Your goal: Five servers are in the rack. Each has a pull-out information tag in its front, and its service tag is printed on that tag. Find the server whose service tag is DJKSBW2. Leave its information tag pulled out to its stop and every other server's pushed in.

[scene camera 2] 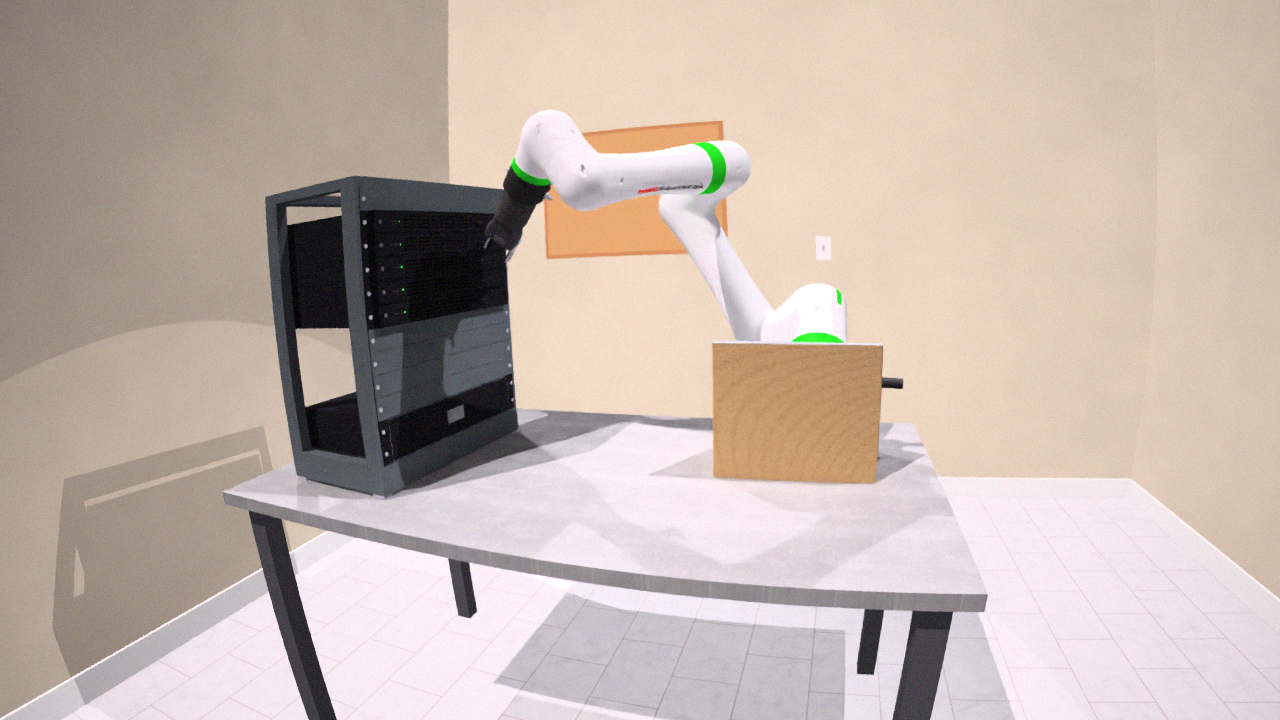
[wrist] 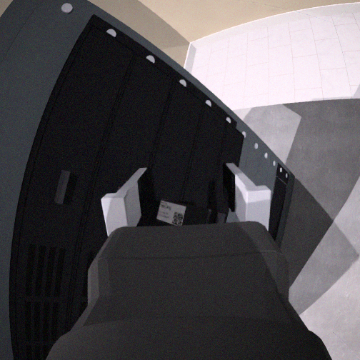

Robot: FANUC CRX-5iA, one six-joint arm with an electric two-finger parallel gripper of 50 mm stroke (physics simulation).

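Where they show: gripper, between the fingertips: [scene camera 2: 497, 253]; arm's base, origin of its link: [scene camera 2: 816, 386].
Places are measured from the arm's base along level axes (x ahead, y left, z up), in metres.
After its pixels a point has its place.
Several black servers [scene camera 2: 429, 268] @(x 0.765, y 0.172, z 0.271 m) [wrist: 107, 115] sit stacked in the upper part of the dark grey rack [scene camera 2: 365, 358] @(x 0.806, y 0.354, z 0.116 m) [wrist: 30, 60]. In the wrist view, an information tag with a white printed label and square code [wrist: 172, 212] stands pulled out. Its print is too small and blurred to read, and I cannot tell which server it belongs to. The front of another tag [wrist: 62, 187] shows on the top server, at the left. My gripper [scene camera 2: 499, 248] @(x 0.706, y -0.024, z 0.294 m) [wrist: 186, 180] is open and empty in front of the servers, the labelled tag showing between its fingers. The remaining tags are hidden or too dark to make out.
Grey blank panels [scene camera 2: 438, 358] @(x 0.777, y 0.145, z 0.078 m) fill the rack below the servers, with a black unit [scene camera 2: 416, 432] @(x 0.788, y 0.241, z -0.059 m) at the bottom. The rack stands at the left end of the table [scene camera 2: 626, 555] @(x 0.287, y 0.444, z -0.167 m). A wooden board [scene camera 2: 796, 411] @(x 0.041, y 0.103, z -0.025 m) stands upright before the arm's base.
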